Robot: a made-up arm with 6 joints. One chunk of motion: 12 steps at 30 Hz.
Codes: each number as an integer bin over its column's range. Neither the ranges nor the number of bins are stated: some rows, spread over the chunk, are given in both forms.
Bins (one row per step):
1: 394 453 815 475 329 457
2: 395 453 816 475 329 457
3: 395 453 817 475 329 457
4: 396 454 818 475 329 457
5: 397 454 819 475 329 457
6: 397 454 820 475 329 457
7: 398 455 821 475 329 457
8: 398 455 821 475 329 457
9: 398 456 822 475 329 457
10: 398 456 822 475 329 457
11: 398 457 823 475 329 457
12: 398 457 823 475 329 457
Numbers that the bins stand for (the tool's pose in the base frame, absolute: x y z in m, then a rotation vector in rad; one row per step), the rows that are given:
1: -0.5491 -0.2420 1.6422 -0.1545 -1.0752 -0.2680
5: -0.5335 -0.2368 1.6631 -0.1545 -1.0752 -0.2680
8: -0.5283 -0.2316 1.6735 -0.1545 -1.0752 -0.2680
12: -0.5283 -0.2212 1.6839 -0.1545 -1.0752 -0.2680
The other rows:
2: -0.5439 -0.2420 1.6474 -0.1545 -1.0752 -0.2680
3: -0.5439 -0.2420 1.6527 -0.1545 -1.0752 -0.2680
4: -0.5387 -0.2368 1.6579 -0.1545 -1.0752 -0.2680
6: -0.5335 -0.2368 1.6683 -0.1545 -1.0752 -0.2680
7: -0.5283 -0.2316 1.6735 -0.1545 -1.0752 -0.2680
9: -0.5283 -0.2264 1.6787 -0.1545 -1.0752 -0.2680
10: -0.5283 -0.2264 1.6787 -0.1545 -1.0752 -0.2680
11: -0.5283 -0.2212 1.6839 -0.1545 -1.0752 -0.2680

